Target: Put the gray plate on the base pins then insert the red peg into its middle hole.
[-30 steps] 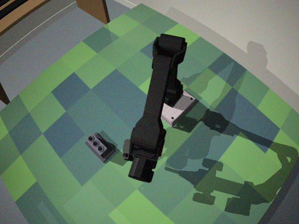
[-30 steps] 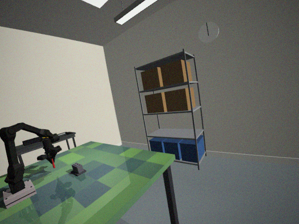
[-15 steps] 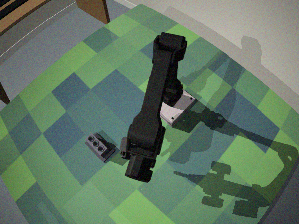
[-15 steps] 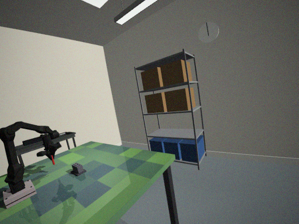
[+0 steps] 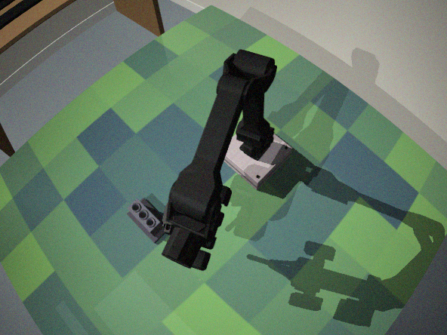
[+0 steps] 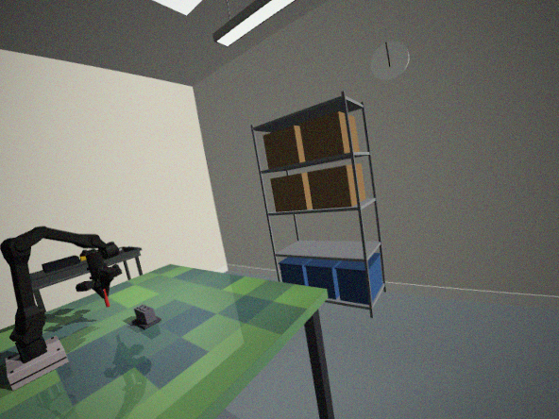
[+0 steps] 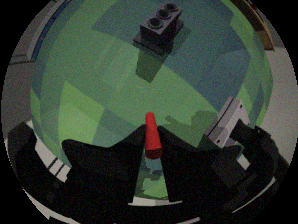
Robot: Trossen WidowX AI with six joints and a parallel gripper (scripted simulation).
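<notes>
My gripper tip is 180 mm to the left of the gray plate, 70 mm above it and 60 mm short of it. Round my gripper tip: red peg: right at my gripper tip; base: 180 mm to the right, 100 mm below, 60 mm ahead.
</notes>
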